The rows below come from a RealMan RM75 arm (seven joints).
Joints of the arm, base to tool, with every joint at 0 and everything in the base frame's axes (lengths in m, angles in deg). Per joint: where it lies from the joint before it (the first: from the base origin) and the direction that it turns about. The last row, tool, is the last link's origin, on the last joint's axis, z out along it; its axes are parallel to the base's.
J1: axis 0 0 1 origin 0.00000 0.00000 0.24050
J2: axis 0 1 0 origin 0.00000 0.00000 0.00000
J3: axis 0 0 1 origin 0.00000 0.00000 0.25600
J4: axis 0 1 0 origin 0.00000 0.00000 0.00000
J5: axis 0 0 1 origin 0.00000 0.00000 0.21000
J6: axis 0 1 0 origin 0.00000 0.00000 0.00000
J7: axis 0 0 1 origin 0.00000 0.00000 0.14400
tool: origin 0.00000 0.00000 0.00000
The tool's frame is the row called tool.
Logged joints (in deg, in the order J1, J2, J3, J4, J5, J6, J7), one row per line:
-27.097 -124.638 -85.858 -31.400 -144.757 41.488 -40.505
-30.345 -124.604 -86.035 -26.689 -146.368 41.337 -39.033
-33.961 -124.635 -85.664 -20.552 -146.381 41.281 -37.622
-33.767 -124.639 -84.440 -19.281 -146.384 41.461 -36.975
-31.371 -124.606 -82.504 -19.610 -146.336 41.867 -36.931
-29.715 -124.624 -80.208 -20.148 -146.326 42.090 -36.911
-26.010 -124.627 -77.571 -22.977 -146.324 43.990 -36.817
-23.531 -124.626 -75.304 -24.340 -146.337 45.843 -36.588
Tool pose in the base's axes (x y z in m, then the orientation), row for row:
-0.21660 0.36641 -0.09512 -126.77 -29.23 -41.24
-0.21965 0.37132 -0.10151 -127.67 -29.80 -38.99
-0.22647 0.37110 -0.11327 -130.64 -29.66 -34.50
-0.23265 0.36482 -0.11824 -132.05 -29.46 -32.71
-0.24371 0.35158 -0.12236 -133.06 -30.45 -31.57
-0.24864 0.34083 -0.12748 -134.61 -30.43 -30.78
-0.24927 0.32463 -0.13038 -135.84 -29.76 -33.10
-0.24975 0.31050 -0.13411 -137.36 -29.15 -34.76
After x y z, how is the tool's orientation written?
As a rotation vector, in degrees.
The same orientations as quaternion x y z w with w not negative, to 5 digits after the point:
-0.86268 -0.19891 -0.28064 0.37075
-0.86780 -0.20256 -0.26502 0.36831
-0.88263 -0.20039 -0.23309 0.35563
-0.88916 -0.19837 -0.22025 0.34862
-0.89275 -0.20430 -0.21181 0.34118
-0.89849 -0.20311 -0.20545 0.33054
-0.90104 -0.19740 -0.21955 0.31775
-0.90475 -0.19200 -0.22895 0.30356

